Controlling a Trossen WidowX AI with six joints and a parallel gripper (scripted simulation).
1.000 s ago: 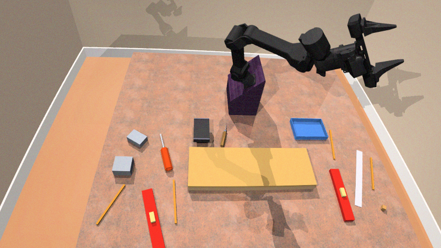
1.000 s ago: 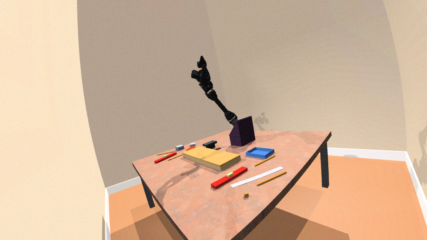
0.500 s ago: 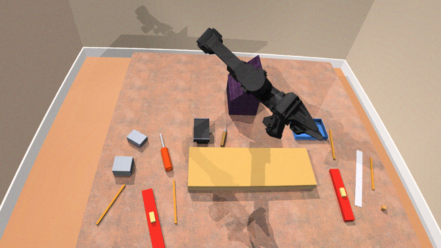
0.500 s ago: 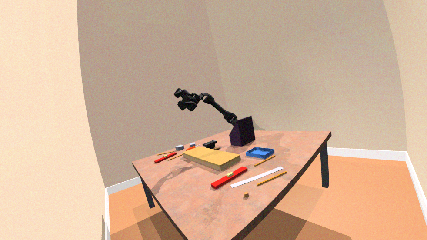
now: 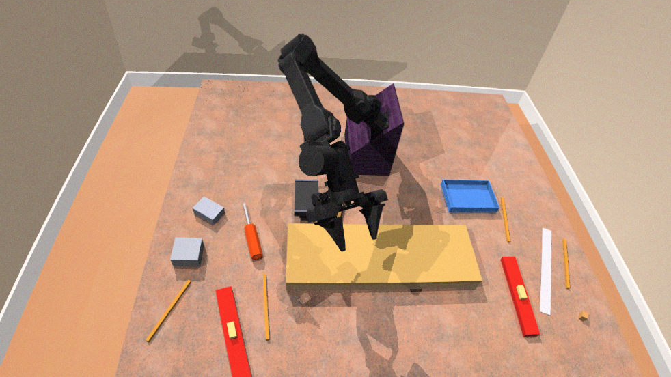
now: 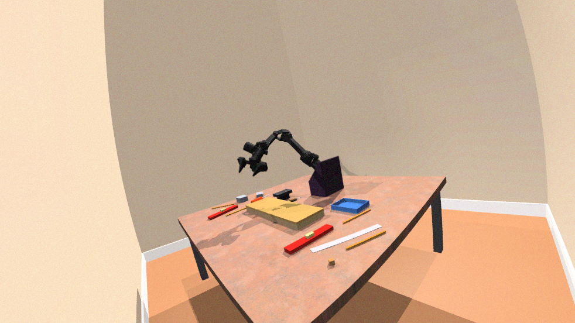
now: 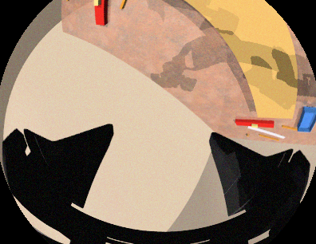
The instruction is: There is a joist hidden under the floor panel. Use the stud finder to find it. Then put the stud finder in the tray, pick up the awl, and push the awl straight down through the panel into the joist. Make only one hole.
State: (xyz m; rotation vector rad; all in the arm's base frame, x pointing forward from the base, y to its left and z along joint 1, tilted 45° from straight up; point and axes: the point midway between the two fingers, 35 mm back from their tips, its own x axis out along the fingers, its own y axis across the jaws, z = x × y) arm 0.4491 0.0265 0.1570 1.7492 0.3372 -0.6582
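Right now the stud finder is 30 cm behind my gripper tip, 13 cm to the right of it and 24 cm below it. The rest, counted from my gripper tip: white strip (12 cm behind, 60 cm to the left, 26 cm below); blue tray (37 cm behind, 40 cm to the left, 24 cm below); awl (30 cm behind, 2 cm to the right, 25 cm below).
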